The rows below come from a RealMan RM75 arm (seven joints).
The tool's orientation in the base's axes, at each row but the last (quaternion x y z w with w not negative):
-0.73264 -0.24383 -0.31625 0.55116
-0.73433 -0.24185 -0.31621 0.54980
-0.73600 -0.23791 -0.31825 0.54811
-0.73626 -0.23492 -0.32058 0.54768
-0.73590 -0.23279 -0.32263 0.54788
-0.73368 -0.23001 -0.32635 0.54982
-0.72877 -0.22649 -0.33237 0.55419
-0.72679 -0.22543 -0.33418 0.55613
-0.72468 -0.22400 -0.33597 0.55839
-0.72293 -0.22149 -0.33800 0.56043
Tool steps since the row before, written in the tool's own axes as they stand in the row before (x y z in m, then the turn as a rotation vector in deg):
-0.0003 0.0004 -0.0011 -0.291 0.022 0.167
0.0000 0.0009 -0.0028 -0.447 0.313 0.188
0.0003 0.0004 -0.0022 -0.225 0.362 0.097
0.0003 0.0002 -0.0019 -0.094 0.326 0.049
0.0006 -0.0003 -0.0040 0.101 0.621 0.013
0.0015 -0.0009 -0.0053 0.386 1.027 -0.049
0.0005 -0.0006 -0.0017 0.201 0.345 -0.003
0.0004 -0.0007 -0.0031 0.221 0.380 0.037
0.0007 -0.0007 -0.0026 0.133 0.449 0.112
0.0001 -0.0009 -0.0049 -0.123 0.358 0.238
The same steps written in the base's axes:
-0.0001 -0.0012 -0.0003 -0.150 0.152 -0.260
0.0001 -0.0029 0.0000 -0.048 0.090 -0.568
0.0000 -0.0022 0.0004 0.119 -0.011 -0.420
-0.0001 -0.0019 0.0005 0.173 -0.047 -0.292
-0.0007 -0.0037 0.0014 0.504 -0.170 -0.336
-0.0008 -0.0048 0.0027 0.967 -0.353 -0.383
-0.0005 -0.0015 0.0010 0.376 -0.108 -0.078
-0.0009 -0.0028 0.0012 0.424 -0.081 -0.093
-0.0006 -0.0023 0.0014 0.430 -0.023 -0.215
-0.0017 -0.0045 0.0014 0.225 0.138 -0.361

